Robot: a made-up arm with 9 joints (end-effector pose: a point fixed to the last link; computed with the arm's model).
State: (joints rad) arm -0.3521 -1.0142 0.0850 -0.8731 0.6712 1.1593 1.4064 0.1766 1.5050
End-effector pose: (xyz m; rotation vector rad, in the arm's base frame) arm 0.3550 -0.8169 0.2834 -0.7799 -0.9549 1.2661
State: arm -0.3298 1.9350 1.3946 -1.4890 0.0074 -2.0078 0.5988 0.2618 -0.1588
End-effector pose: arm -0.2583 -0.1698 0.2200 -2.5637 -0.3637 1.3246
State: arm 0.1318 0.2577 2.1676 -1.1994 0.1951 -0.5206 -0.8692 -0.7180 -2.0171
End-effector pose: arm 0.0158 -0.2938 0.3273 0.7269 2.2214 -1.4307
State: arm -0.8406 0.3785 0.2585 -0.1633 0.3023 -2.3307 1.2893 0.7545 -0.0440
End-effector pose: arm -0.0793 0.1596 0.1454 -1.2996 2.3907 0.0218
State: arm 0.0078 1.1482 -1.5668 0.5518 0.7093 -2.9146 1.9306 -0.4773 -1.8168
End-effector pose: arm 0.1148 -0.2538 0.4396 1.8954 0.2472 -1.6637
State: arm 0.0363 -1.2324 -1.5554 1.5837 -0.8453 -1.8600 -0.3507 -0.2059 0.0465
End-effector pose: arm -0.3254 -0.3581 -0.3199 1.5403 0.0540 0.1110
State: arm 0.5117 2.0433 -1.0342 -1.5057 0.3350 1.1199 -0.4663 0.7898 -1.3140
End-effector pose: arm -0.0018 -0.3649 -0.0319 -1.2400 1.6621 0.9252
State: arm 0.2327 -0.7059 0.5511 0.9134 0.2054 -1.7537 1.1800 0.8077 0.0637
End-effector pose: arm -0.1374 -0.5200 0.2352 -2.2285 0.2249 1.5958
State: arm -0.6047 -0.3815 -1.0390 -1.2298 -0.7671 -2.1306 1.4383 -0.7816 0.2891
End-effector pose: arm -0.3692 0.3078 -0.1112 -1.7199 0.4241 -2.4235
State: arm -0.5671 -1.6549 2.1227 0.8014 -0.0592 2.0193 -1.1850 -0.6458 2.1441
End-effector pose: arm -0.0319 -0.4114 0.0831 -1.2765 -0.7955 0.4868
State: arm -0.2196 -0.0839 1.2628 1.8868 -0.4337 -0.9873 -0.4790 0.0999 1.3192
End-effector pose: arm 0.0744 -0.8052 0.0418 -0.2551 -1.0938 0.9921
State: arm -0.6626 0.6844 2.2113 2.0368 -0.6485 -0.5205 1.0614 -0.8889 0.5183
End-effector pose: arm 0.0796 -0.2626 0.7068 -1.7386 0.4240 0.9246
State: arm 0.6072 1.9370 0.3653 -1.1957 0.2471 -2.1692 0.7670 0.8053 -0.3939
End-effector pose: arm 0.0096 -0.4799 -0.1301 2.6609 0.4722 0.7834
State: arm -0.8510 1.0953 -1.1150 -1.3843 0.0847 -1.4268 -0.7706 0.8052 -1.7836
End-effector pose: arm -0.1584 0.0982 0.3903 1.3100 -1.6581 1.3828
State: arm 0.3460 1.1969 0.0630 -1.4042 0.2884 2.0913 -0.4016 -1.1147 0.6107
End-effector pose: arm 0.0394 -0.5564 0.5999 -1.3849 0.1263 0.0419
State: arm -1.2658 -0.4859 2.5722 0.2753 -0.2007 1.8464 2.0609 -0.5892 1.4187
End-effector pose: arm -0.9377 0.4457 -0.2219 1.1335 1.1521 -0.4525
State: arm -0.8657 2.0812 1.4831 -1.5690 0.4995 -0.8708 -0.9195 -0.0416 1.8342
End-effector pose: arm 0.0037 -0.3530 -0.0257 -0.2081 -2.7476 -0.1647
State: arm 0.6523 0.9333 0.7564 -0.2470 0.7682 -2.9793 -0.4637 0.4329 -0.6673
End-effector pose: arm 0.3453 -0.4010 0.1241 -1.7836 0.8779 2.1484
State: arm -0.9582 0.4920 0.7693 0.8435 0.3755 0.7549 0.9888 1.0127 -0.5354
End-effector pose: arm -0.3906 -0.0923 -0.2655 -2.1805 0.5773 -1.1468
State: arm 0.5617 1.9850 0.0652 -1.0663 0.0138 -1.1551 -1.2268 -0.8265 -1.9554
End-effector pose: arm 0.1795 -0.0046 -0.1243 1.6204 -1.1551 -0.3896
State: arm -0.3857 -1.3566 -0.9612 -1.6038 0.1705 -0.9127 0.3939 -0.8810 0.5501
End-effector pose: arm -0.0975 -0.1044 -0.5903 0.9431 0.5180 2.7094
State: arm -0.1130 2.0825 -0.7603 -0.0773 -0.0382 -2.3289 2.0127 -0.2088 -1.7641
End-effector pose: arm -0.0366 -0.2770 -0.4011 -0.6718 -0.3579 -1.9755
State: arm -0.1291 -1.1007 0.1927 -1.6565 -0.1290 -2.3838 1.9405 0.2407 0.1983
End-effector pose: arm -0.4237 -0.3144 0.2650 -0.3036 0.9855 -0.8227
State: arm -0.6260 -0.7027 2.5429 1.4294 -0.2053 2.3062 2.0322 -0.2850 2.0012
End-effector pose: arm -0.8903 -0.2858 -0.2717 0.0202 0.9461 -0.8106
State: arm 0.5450 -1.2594 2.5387 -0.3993 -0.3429 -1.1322 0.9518 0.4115 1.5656
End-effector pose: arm 0.0782 -0.1679 -0.4456 1.6317 -0.6064 -1.0552
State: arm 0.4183 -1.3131 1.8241 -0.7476 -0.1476 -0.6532 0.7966 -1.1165 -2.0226
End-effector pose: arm 0.0458 -0.2727 0.1380 -1.3105 2.1771 -0.2372
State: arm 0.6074 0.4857 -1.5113 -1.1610 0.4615 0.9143 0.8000 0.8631 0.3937
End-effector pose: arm 0.3944 -0.7205 0.5473 -0.6952 0.5384 1.7131
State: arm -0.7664 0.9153 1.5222 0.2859 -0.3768 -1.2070 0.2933 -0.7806 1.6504
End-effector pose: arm -0.3974 -0.5409 0.2812 -1.2513 -0.9159 -0.3853
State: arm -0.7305 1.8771 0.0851 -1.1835 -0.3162 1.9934 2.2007 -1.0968 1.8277
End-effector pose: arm -0.2445 -0.1807 -0.6521 0.2759 0.4314 -0.9106
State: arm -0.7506 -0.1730 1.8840 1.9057 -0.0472 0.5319 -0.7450 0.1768 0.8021
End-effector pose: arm -0.1052 -0.5269 -0.0071 -0.0428 -2.5543 0.4496
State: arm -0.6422 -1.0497 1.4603 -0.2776 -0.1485 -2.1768 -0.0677 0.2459 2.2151
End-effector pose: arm -0.0917 -0.4858 -0.3534 0.5248 -2.2871 -1.7775
